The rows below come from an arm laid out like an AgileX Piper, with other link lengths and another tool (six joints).
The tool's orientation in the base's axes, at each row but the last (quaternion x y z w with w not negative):
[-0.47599 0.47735 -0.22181 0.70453]
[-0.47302 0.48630 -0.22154 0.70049]
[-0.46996 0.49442 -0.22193 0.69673]
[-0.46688 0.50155 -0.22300 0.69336]
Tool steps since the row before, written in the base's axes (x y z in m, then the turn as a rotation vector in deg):
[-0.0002 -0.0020 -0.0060 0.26 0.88 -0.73]
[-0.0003 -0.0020 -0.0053 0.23 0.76 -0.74]
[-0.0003 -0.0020 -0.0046 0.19 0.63 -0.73]
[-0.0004 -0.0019 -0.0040 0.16 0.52 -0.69]
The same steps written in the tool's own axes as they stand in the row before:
[0.0042 0.0044 -0.0016 -0.22 1.00 0.57]
[0.0039 0.0038 -0.0016 -0.14 0.96 0.49]
[0.0036 0.0031 -0.0015 -0.06 0.90 0.39]
[0.0033 0.0027 -0.0014 0.00 0.82 0.32]

